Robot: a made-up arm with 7 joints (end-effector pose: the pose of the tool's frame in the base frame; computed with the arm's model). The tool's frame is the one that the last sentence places.
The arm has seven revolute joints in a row. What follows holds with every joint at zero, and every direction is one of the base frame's. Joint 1 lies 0.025 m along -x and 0.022 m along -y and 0.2 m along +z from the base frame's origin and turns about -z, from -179.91 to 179.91 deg. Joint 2 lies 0.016 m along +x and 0.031 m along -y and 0.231 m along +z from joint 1 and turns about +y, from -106 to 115.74 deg. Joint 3 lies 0.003 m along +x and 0.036 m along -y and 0.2 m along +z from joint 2 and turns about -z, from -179.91 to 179.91 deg. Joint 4 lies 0.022 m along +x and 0.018 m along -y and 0.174 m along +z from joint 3 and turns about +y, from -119.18 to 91.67 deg. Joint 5 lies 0.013 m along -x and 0.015 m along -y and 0.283 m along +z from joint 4 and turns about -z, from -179.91 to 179.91 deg. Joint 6 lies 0.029 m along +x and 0.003 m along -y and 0.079 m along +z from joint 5 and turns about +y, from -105.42 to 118.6 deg. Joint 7 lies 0.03 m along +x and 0.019 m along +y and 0.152 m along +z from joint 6 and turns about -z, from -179.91 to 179.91 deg. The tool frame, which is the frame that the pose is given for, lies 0.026 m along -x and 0.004 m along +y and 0.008 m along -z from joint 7; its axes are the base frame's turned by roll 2.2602, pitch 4.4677 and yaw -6.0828 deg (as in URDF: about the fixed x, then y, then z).
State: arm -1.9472 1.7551 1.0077 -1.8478 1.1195 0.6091 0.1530
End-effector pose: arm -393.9 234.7 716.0 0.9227 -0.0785 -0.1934 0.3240
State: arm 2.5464 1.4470 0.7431 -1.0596 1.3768 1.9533 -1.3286
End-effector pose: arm -467.5 -259.6 783.6 0.0801 -0.3812 0.4912 0.7791
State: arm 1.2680 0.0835 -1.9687 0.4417 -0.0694 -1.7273 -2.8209
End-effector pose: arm 12.4 -107.4 1213.5 0.0763 0.5164 0.3674 -0.7698
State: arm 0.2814 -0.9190 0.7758 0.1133 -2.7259 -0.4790 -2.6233
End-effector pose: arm -707.8 39.6 988.7 0.5450 0.4236 -0.0540 -0.7215
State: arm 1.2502 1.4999 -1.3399 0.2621 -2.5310 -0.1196 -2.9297
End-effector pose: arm 275.0 -872.6 470.6 0.6236 0.4694 0.6026 -0.1661
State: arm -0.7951 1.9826 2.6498 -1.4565 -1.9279 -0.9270 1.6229
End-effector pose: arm -30.4 320.2 -52.1 0.5706 -0.7905 -0.0571 0.2151
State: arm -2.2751 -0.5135 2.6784 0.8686 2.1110 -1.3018 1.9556
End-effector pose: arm 562.6 -287.0 788.9 0.0063 -0.5426 -0.5540 -0.6313
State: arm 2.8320 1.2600 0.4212 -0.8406 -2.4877 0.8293 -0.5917
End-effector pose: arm -426.0 -298.1 936.3 0.8767 0.4132 0.2304 0.0869
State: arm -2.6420 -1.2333 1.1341 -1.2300 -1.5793 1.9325 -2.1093
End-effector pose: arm 244.7 -394.7 590.9 0.1250 0.2541 -0.1091 -0.9528
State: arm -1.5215 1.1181 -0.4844 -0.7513 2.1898 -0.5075 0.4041
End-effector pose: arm 225.9 554.3 980.3 0.9018 -0.1946 -0.1418 -0.3588
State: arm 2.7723 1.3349 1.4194 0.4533 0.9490 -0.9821 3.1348
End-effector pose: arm -899.5 -78.2 570.7 0.3615 0.8696 -0.0766 -0.3276
